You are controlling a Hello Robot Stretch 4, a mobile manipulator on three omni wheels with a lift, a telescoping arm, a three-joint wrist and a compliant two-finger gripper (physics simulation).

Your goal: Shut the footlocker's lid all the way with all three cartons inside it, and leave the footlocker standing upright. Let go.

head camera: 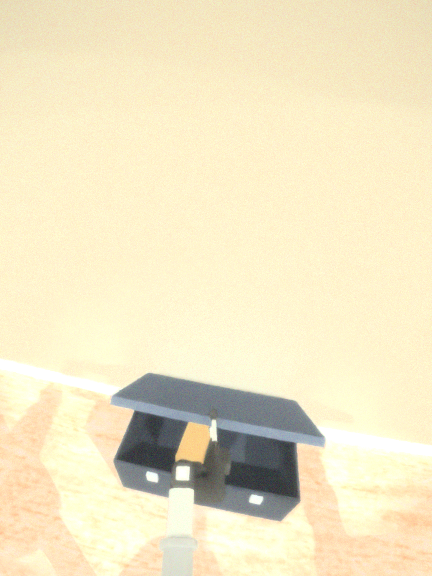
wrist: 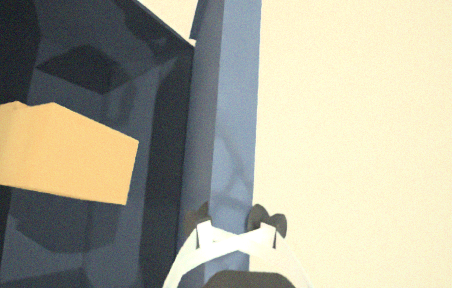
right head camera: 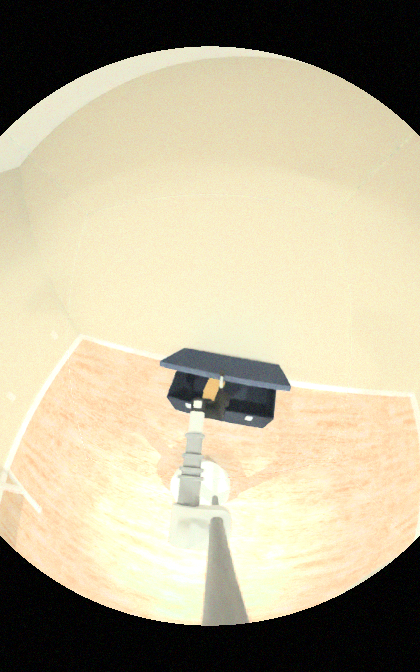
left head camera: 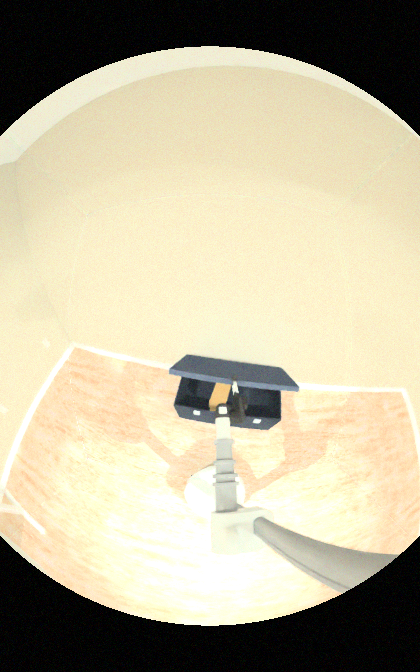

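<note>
The dark blue footlocker [head camera: 280,507] [left head camera: 186,410] [right head camera: 235,419] stands upright on the floor, with two pale latches on its front. Its lid [head camera: 250,407] [left head camera: 220,370] [right head camera: 240,369] [wrist: 237,100] is partly open, tilted over the rear of the box. An orange-tan carton [head camera: 194,442] [left head camera: 220,396] [right head camera: 210,389] [wrist: 70,155] is inside, left of the gripper in the head view. I cannot make out the other two cartons. My gripper [head camera: 214,414] [left head camera: 234,381] [right head camera: 221,377] [wrist: 231,219] is shut on the lid's front edge, one fingertip on each side, near mid-length.
The beige wall [head camera: 215,225] [left head camera: 215,275] [right head camera: 215,275] rises close behind the footlocker, with a white baseboard [head camera: 60,377] at its foot. My arm [head camera: 178,520] [left head camera: 225,460] [right head camera: 192,455] reaches over the footlocker's front wall. A pale frame-like object [left head camera: 25,510] [right head camera: 22,490] shows at the far left.
</note>
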